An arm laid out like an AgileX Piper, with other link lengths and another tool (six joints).
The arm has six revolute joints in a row. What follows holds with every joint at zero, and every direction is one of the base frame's. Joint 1 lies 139 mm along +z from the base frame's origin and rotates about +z. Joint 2 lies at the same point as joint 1 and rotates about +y. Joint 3 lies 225.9 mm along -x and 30.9 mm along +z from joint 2 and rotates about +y. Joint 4 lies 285.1 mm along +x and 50.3 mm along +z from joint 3 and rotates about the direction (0.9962, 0, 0.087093). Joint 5 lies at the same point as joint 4 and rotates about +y. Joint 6 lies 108.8 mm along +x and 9.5 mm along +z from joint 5 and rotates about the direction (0.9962, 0, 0.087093). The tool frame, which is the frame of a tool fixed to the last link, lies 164.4 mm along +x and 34 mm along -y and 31.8 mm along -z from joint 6; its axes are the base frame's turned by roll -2.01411, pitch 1.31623 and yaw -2.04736 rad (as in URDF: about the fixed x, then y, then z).
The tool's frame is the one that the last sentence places.
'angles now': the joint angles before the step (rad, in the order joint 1, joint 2, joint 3, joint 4, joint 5, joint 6). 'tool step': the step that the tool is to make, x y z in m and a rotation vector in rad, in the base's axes. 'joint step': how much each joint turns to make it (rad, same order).
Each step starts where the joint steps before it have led.
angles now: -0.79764 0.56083 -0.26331 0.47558 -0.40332 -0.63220
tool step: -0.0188 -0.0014 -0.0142 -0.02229 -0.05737 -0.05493
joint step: -0.00058 -0.01807 0.09867 -0.00289 -0.14271 0.04617
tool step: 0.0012 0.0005 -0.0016 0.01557 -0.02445 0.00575
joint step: 0.00078 -0.00008 0.00064 0.00198 0.00012 0.02782
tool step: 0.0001 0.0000 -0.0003 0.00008 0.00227 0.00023
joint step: -0.00005 0.00034 0.00002 -0.00034 0.00106 -0.00145
